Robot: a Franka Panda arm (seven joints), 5 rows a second.
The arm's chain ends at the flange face. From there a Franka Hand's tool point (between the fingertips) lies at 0.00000 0.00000 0.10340 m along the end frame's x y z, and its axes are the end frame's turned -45 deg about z.
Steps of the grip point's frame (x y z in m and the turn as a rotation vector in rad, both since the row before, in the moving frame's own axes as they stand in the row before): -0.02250, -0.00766, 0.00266, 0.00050, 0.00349, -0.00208; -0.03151, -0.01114, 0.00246, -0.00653, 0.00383, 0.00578; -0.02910, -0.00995, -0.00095, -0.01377, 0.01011, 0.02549; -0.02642, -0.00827, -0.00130, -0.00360, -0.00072, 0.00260; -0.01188, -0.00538, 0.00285, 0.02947, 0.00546, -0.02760; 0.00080, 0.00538, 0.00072, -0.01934, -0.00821, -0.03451; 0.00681, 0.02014, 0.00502, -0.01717, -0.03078, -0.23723; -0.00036, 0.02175, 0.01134, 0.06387, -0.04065, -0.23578
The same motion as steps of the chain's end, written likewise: -0.02154, 0.01079, 0.00266, 0.00282, 0.00211, -0.00208; -0.03091, 0.01420, 0.00246, -0.00191, 0.00733, 0.00578; -0.02935, 0.01325, -0.00093, -0.00259, 0.01689, 0.02549; -0.02474, 0.01252, -0.00130, -0.00305, 0.00204, 0.00260; -0.01041, 0.00713, 0.00290, 0.02470, -0.01698, -0.02760; 0.00352, 0.00124, 0.00074, -0.01948, 0.00787, -0.03451; 0.01963, 0.00584, 0.00508, -0.03391, -0.00962, -0.23723; 0.02289, 0.01642, 0.01163, 0.01642, -0.07391, -0.23578
